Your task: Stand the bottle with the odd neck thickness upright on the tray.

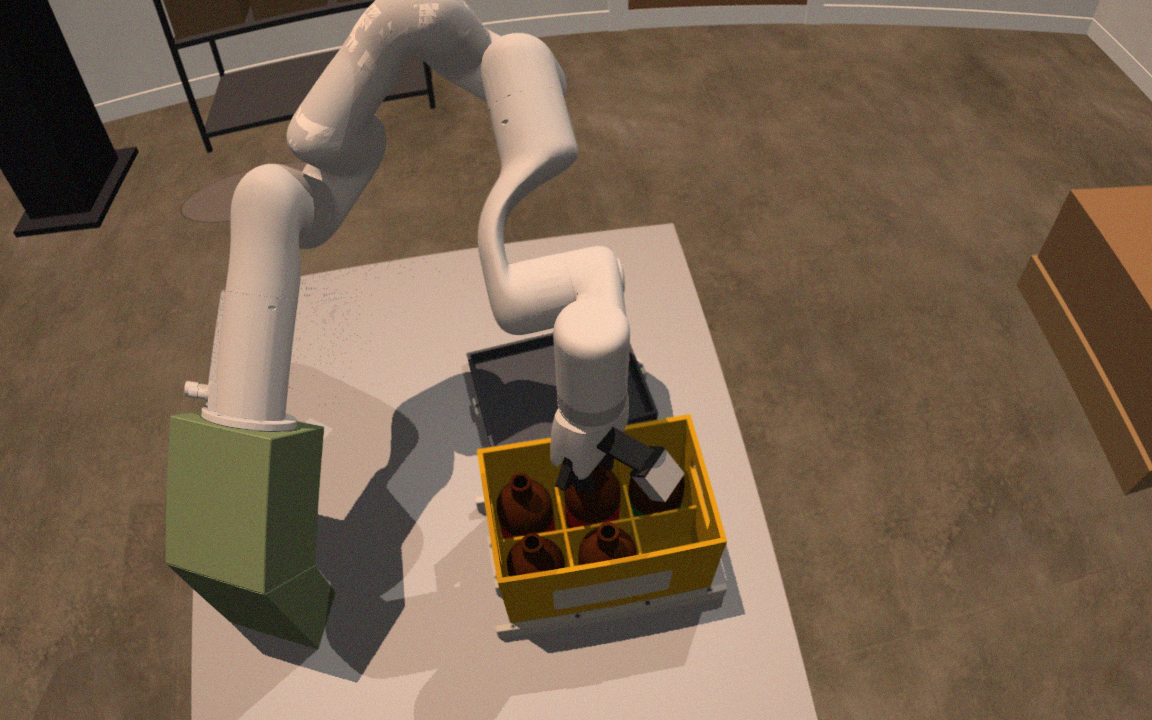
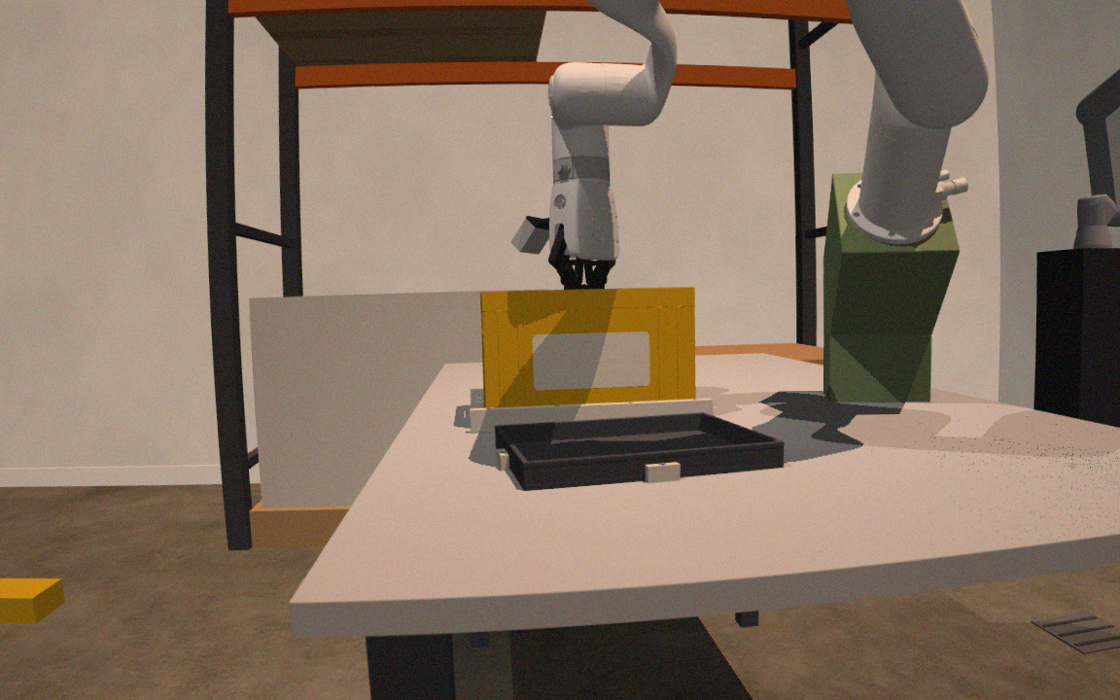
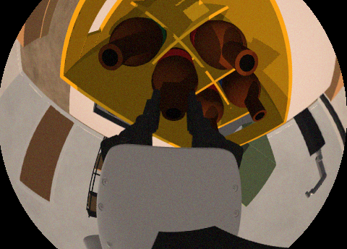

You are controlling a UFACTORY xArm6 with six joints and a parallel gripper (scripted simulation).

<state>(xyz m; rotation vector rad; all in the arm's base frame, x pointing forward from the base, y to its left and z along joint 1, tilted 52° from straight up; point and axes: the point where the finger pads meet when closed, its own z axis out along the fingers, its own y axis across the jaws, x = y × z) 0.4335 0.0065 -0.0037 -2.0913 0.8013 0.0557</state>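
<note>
Right now my hand is 7 cm above the glass bottle. The rest, counted from my hand: yellow crate: 1 cm ahead, 5 cm to the right, 8 cm below; dark tray: 5 cm behind, 23 cm to the left, 15 cm below.
</note>
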